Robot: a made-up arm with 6 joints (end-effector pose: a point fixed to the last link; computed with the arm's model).
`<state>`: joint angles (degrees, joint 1 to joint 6).
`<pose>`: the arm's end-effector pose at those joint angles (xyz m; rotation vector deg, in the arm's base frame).
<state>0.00 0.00 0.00 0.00 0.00 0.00</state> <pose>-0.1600 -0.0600 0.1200 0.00 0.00 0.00</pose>
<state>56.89 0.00 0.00 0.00 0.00 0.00</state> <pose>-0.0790 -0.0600 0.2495 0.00 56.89 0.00</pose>
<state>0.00 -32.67 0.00 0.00 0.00 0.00</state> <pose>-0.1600 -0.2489 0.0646 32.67 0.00 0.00</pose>
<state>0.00 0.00 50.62 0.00 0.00 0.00</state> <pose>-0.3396 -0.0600 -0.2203 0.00 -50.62 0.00</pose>
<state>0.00 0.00 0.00 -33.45 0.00 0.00</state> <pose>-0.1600 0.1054 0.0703 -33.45 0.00 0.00</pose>
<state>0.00 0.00 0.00 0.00 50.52 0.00</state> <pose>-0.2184 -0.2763 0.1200 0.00 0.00 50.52</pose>
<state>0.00 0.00 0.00 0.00 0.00 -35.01</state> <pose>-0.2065 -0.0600 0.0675 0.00 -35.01 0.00</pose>
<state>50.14 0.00 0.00 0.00 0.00 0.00</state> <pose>-0.0949 -0.0600 0.2392 0.00 50.14 0.00</pose>
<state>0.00 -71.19 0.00 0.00 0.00 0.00</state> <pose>-0.1600 -0.3913 -0.1171 71.19 0.00 0.00</pose>
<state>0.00 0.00 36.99 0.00 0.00 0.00</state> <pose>-0.3223 -0.0600 -0.1149 0.00 -36.99 0.00</pose>
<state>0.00 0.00 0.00 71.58 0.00 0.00</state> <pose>-0.1600 -0.3446 -0.0852 71.58 0.00 0.00</pose>
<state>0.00 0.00 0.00 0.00 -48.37 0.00</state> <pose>0.0342 0.0324 0.1200 0.00 0.00 -48.37</pose>
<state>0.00 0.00 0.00 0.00 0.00 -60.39</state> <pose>-0.2166 -0.0600 0.0172 0.00 -60.39 0.00</pose>
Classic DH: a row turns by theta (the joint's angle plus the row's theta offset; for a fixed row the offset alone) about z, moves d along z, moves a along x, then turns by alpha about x. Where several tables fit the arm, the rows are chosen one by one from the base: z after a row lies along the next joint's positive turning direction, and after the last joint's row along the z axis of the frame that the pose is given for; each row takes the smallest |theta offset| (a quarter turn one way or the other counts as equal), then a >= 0, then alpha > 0; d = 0 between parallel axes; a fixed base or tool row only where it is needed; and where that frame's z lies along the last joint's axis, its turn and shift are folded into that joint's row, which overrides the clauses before.
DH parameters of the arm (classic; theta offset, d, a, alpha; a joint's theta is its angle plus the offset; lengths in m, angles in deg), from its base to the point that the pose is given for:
base (fixed): 0 0.11 0 -90
joint 1: 90 -0.06 0.34 -90
joint 2: 0 -0.11 0.01 -90
joint 3: 0 0 -0.06 -90
joint 4: -90 -0.07 0.17 90
joint 5: -90 0.2 0.14 90
joint 6: 0 0.17 0.06 -90
tool (fixed): 180 0.1 0 0

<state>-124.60 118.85 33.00 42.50 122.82 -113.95</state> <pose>-0.1444 -0.0433 0.1457 -58.04 -50.31 111.63</pose>
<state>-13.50 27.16 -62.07 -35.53 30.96 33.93</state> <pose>0.3091 0.2209 0.1541 -48.41 97.70 12.68</pose>
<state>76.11 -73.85 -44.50 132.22 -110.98 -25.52</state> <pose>-0.5312 0.0992 -0.1723 -26.50 -94.75 18.57</pose>
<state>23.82 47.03 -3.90 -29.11 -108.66 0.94</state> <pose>0.1796 0.2518 -0.1946 -68.76 -50.57 -75.07</pose>
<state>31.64 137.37 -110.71 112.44 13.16 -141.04</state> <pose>-0.0828 0.1469 -0.3934 110.51 138.94 -24.51</pose>
